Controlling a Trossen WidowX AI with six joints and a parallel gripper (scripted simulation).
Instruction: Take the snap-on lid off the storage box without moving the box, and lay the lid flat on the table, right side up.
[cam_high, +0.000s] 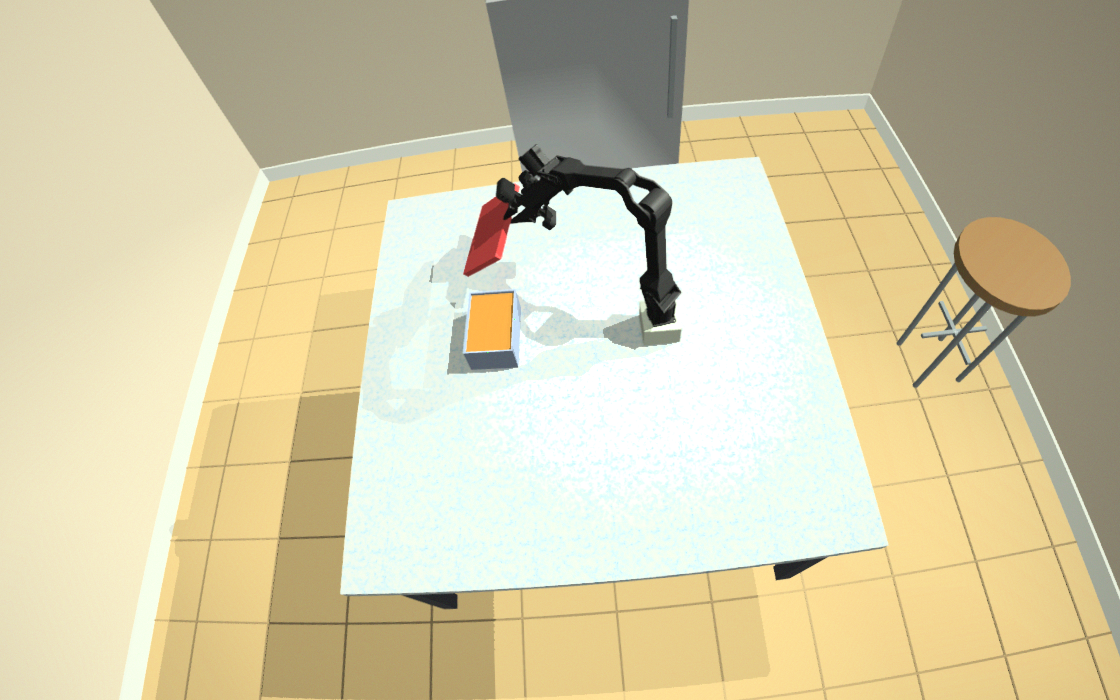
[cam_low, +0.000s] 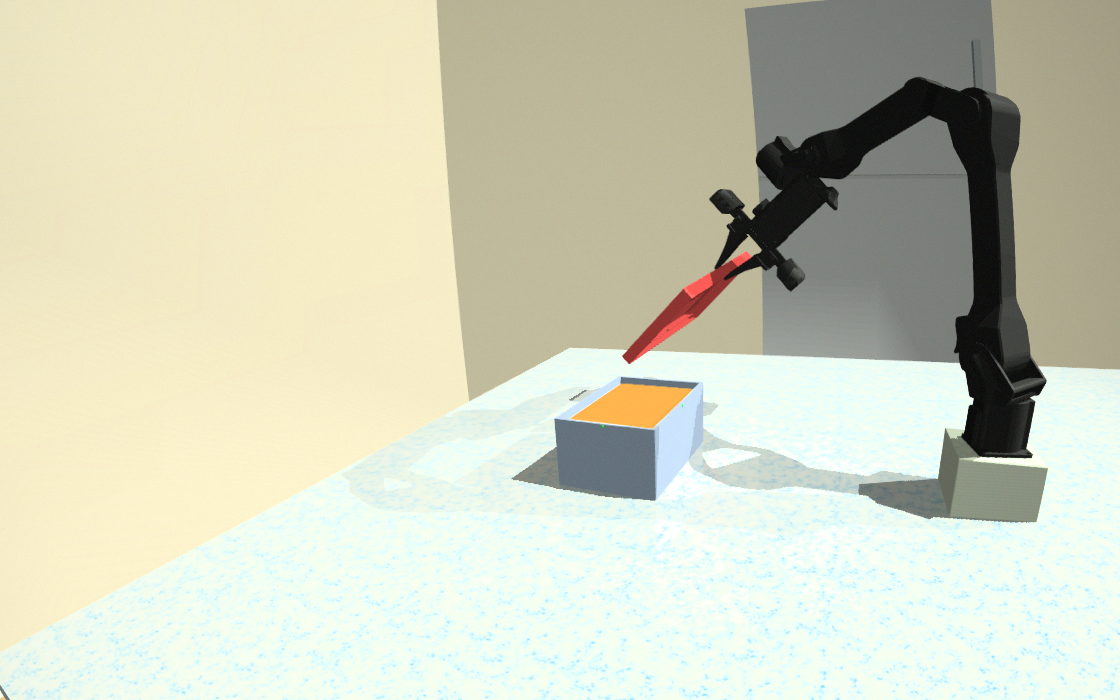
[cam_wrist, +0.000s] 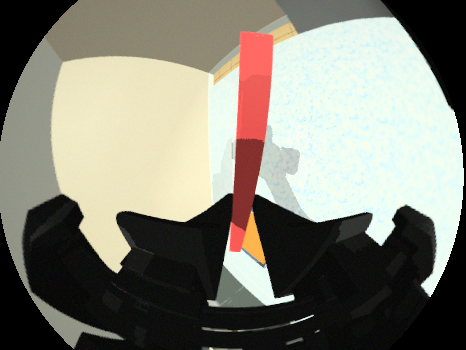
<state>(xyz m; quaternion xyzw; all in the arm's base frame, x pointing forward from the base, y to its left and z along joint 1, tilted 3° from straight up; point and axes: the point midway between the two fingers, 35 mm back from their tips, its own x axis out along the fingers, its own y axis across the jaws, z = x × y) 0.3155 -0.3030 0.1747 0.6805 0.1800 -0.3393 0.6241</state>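
The red lid is 5 cm ahead of my gripper tip, 3 cm to the right of it and 5 cm below it. From my gripper tip the other things lie so: storage box 11 cm ahead, 21 cm to the left, 18 cm below.
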